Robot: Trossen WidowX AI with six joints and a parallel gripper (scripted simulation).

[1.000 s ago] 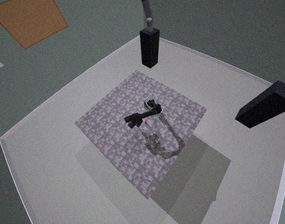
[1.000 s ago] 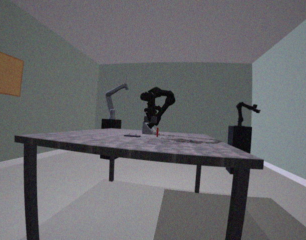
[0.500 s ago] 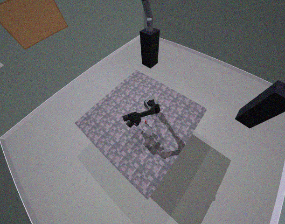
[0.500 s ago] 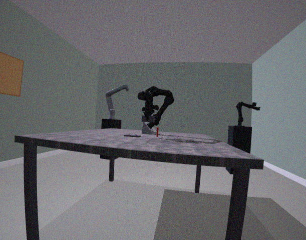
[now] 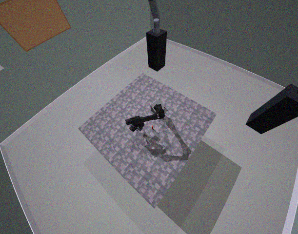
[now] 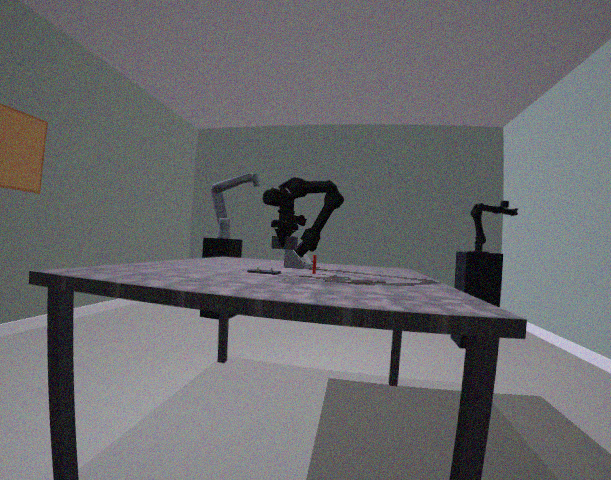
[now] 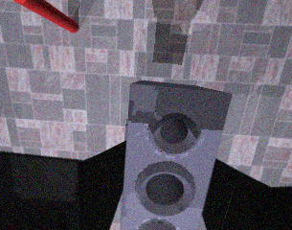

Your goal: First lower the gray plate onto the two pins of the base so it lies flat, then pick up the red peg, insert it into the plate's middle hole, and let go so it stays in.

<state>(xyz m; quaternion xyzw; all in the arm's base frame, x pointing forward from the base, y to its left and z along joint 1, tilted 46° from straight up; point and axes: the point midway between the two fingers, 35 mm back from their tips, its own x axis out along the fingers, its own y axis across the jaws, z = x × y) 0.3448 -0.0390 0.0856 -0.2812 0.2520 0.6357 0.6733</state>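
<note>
The dark flat base lies 10 cm below my gripper tip, 8 cm to the right of it and 1 cm behind it. Round my gripper tip: gray plate 3 cm above; then red peg 12 cm behind, 10 cm to the left, 7 cm below.
</note>
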